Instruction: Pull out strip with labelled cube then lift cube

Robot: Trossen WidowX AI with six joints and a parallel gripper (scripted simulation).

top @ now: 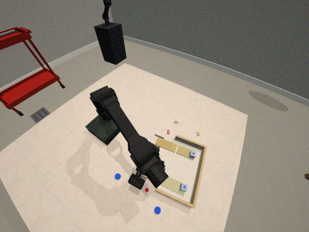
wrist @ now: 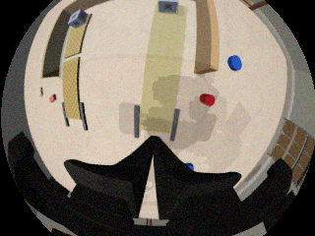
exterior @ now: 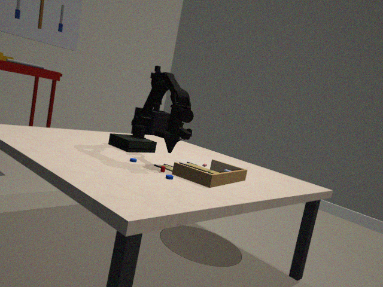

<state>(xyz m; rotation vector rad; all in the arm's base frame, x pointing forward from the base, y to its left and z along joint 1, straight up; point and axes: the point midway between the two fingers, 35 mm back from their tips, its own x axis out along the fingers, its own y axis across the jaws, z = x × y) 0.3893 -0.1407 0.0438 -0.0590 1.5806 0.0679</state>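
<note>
The red disc is 80 mm to the right of my gripper tip, 60 mm below it and 50 mm ahead of it. Also, from my gripper tip: pink block (280 mm to the left, 60 mm below).
</note>
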